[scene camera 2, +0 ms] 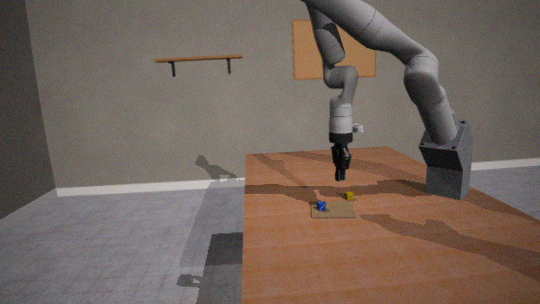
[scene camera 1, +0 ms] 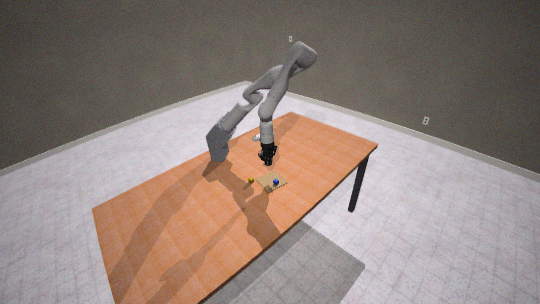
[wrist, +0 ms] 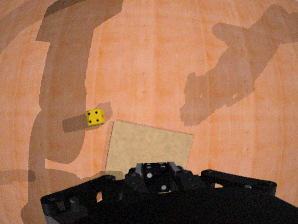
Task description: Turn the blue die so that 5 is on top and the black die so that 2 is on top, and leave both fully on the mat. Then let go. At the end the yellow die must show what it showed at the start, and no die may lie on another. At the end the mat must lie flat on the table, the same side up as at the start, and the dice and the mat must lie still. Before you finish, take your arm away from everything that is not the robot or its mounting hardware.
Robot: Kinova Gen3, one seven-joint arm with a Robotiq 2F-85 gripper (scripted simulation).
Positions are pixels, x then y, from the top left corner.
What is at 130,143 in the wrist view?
A tan mat.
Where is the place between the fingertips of my gripper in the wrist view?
At 155,171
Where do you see a black die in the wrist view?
156,176
